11 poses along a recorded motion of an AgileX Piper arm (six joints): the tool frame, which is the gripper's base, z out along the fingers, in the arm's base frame.
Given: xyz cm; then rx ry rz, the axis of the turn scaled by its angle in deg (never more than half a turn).
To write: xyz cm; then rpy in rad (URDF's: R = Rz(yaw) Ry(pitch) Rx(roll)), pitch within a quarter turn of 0, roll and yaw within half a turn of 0. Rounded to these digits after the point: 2 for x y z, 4 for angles.
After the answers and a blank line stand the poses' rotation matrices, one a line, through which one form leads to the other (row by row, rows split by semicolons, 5 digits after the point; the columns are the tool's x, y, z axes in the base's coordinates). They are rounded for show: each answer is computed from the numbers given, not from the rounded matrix.
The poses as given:
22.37 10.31 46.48 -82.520 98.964 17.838
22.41 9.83 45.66 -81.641 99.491 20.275
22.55 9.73 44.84 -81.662 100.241 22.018
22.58 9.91 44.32 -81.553 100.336 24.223
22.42 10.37 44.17 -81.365 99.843 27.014
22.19 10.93 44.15 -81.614 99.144 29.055
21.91 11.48 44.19 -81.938 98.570 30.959
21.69 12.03 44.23 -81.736 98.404 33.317
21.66 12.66 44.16 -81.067 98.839 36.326
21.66 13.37 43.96 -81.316 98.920 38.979
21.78 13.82 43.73 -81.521 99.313 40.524
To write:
22.37 10.31 46.48 -2.6684 0.8111 -1.5452
22.41 9.83 45.66 -2.7061 0.8376 -1.5709
22.55 9.73 44.84 -2.7450 0.8462 -1.5939
22.58 9.91 44.32 -2.7788 0.8644 -1.6078
22.42 10.37 44.17 -2.8119 0.8923 -1.6152
22.19 10.93 44.15 -2.8324 0.9113 -1.6117
21.91 11.48 44.19 -2.8541 0.9272 -1.6101
21.69 12.03 44.23 -2.8914 0.9477 -1.6265
21.66 12.66 44.16 -2.9542 0.9704 -1.6687
21.66 13.37 43.96 -3.0081 0.9834 -1.6939
21.78 13.82 43.73 -3.0470 0.9860 -1.7161

0.01763 -0.89828 0.43908; -0.68844 0.30756 0.65686; -0.72508 -0.31386 -0.61299
-0.00007 -0.90663 0.42194; -0.66921 0.31357 0.67367; -0.74307 -0.28232 -0.60675
-0.01530 -0.91545 0.40214; -0.66265 0.31046 0.68155; -0.74877 -0.25605 -0.61137
-0.02401 -0.92428 0.38096; -0.64867 0.30436 0.69757; -0.76070 -0.23037 -0.60686
-0.02787 -0.93401 0.35616; -0.62700 0.29383 0.72148; -0.77852 -0.20321 -0.59382
-0.02505 -0.94194 0.33485; -0.61220 0.27926 0.73975; -0.79031 -0.18647 -0.58365
-0.02358 -0.94932 0.31344; -0.59963 0.26430 0.75538; -0.79993 -0.17013 -0.57547
-0.03250 -0.95616 0.29105; -0.58267 0.25473 0.77176; -0.81206 -0.14450 -0.56540
-0.05524 -0.96276 0.26465; -0.56224 0.24903 0.78859; -0.82513 -0.10524 -0.55506
-0.06808 -0.96999 0.23344; -0.55000 0.23170 0.80238; -0.83238 -0.07377 -0.54927
-0.07992 -0.97363 0.21365; -0.54622 0.22207 0.80767; -0.83382 -0.05215 -0.54957

